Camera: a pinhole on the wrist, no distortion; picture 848 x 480 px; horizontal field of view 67.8 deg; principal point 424.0 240.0 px. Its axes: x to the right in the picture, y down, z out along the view. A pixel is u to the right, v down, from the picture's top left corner.
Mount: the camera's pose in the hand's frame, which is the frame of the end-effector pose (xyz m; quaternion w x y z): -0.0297 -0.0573 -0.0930 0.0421 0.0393 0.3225 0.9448
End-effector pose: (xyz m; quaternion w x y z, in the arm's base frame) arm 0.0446 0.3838 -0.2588 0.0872 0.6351 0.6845 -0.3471
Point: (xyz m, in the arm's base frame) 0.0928 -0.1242 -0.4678
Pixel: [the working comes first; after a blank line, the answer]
In the camera's frame: 0.3172 0.1802 0.5137

813.6 461.4
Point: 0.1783 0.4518 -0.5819
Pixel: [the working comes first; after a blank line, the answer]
In the camera's frame: -0.1975 -0.0931 0.4016

113.8 93.7
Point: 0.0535 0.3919 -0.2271
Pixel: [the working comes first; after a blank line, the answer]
In the camera's frame: -0.0083 -0.0053 0.0830

361.2 199.5
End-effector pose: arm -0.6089 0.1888 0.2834 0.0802 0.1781 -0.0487 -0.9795
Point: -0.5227 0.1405 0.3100
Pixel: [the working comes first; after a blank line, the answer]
In the camera's frame: 0.0668 -0.0406 0.1338

739.0 48.5
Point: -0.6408 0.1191 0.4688
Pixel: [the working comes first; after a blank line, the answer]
In the camera's frame: 0.0199 0.0527 0.3032

465.5 349.8
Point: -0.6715 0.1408 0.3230
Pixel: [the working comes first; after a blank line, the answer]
In the camera's frame: -0.0643 0.0075 0.1869

207.0 265.4
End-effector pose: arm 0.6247 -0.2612 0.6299 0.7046 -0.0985 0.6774 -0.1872
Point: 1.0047 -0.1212 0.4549
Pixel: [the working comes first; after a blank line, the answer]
In the camera's frame: -0.0858 0.0248 0.5470

325.1 268.6
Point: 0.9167 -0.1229 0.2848
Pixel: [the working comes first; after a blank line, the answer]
In the camera's frame: -0.2394 -0.0859 0.5182

132.5 135.4
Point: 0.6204 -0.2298 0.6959
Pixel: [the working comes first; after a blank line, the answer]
In the camera's frame: 0.0535 0.0102 0.1021

755.0 303.1
